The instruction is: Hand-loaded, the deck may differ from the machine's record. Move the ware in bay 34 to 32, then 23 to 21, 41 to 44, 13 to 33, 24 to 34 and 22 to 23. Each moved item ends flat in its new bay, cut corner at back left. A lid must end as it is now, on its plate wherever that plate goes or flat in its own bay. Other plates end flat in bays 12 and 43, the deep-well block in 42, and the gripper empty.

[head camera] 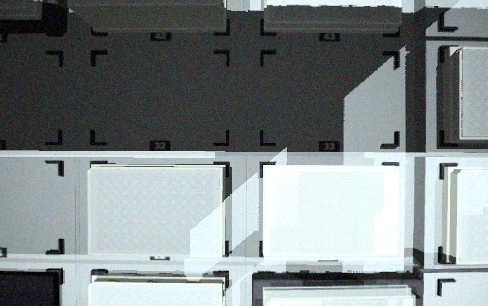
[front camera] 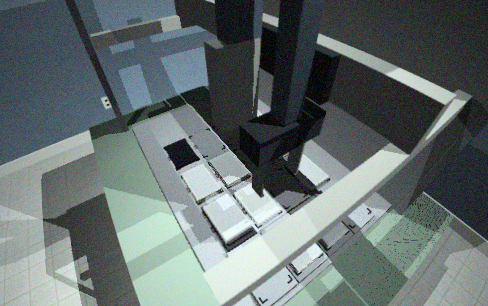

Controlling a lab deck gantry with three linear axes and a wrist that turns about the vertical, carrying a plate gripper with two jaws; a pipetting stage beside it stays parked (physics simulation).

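Where they show: gripper, fingertip midpoint: (front camera: 274, 181); robot's base at its link origin: (front camera: 164, 148).
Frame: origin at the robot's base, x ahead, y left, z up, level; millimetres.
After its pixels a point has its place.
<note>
My gripper (front camera: 276, 183) @[x 440, y 160, z 160 mm] is open and empty above the middle of the deck; its jaws do not show in the head view. Bays 32 and 33 are empty. Pale plates stand in bay 22 (front camera: 229, 168) @[x 236, y 149, z 14 mm] (head camera: 156, 212) @[x 230, y 150, z 14 mm], bay 23 (front camera: 258, 204) @[x 405, y 146, z 17 mm] (head camera: 330, 212) @[x 388, y 151, z 17 mm], bay 24 (front camera: 307, 259) @[x 609, y 147, z 29 mm] (head camera: 472, 220) @[x 507, y 147, z 29 mm], bay 34 (front camera: 335, 236) @[x 610, y 252, z 29 mm] (head camera: 475, 95) @[x 509, y 255, z 29 mm] and, on a dark base, bay 13 (front camera: 228, 217) @[x 400, y 45, z 37 mm] (head camera: 340, 296) @[x 390, y 86, z 36 mm]. Part of the ware in bay 41 (head camera: 20, 11) @[x 118, y 324, z 33 mm] shows at the head view's top left. Bays 21 and 44 are empty. Lids cannot be told apart surely.
A black item (front camera: 181, 153) @[x 72, y 42, z 8 mm] (head camera: 27, 289) @[x 102, y 72, z 8 mm] lies in bay 11. Plates stand in bay 12 (front camera: 201, 183) @[x 239, y 41, z 14 mm] (head camera: 157, 295) @[x 231, y 73, z 14 mm] and bay 43 (front camera: 313, 170) @[x 405, y 380, z 14 mm] (head camera: 332, 19) @[x 390, y 327, z 14 mm]. The deep-well block (head camera: 152, 17) @[x 229, y 323, z 24 mm] is in bay 42. A pale frame beam (front camera: 310, 220) @[x 622, y 26, z 400 mm] crosses the front view.
</note>
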